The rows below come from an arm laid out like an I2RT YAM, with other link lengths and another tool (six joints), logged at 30 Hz.
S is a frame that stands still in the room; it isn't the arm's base.
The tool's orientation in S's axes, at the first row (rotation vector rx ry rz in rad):
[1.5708 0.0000 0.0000]
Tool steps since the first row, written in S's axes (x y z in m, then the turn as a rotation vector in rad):
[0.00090 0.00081 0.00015 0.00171 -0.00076 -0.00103]
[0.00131 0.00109 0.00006 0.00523 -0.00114 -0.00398]
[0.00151 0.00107 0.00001 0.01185 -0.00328 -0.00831]
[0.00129 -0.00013 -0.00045 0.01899 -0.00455 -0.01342]
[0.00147 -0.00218 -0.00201 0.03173 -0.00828 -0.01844]
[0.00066 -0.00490 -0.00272 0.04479 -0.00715 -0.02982]
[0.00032 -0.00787 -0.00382 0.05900 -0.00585 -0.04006]
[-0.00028 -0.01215 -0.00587 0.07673 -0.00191 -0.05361]
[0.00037 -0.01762 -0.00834 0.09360 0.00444 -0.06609]
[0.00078 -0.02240 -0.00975 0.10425 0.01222 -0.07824]
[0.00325 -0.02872 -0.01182 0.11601 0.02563 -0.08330]
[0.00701 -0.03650 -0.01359 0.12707 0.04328 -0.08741]
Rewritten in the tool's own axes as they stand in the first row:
[0.00090 0.00015 -0.00081 0.00171 -0.00103 0.00076]
[0.00131 0.00006 -0.00109 0.00523 -0.00398 0.00114]
[0.00151 0.00001 -0.00107 0.01185 -0.00831 0.00328]
[0.00129 -0.00045 0.00013 0.01899 -0.01342 0.00455]
[0.00147 -0.00201 0.00218 0.03173 -0.01844 0.00828]
[0.00066 -0.00272 0.00490 0.04479 -0.02982 0.00715]
[0.00032 -0.00382 0.00787 0.05900 -0.04006 0.00585]
[-0.00028 -0.00587 0.01215 0.07673 -0.05361 0.00191]
[0.00037 -0.00834 0.01762 0.09360 -0.06609 -0.00444]
[0.00078 -0.00975 0.02240 0.10425 -0.07824 -0.01222]
[0.00325 -0.01182 0.02872 0.11601 -0.08330 -0.02563]
[0.00701 -0.01359 0.03650 0.12707 -0.08741 -0.04328]

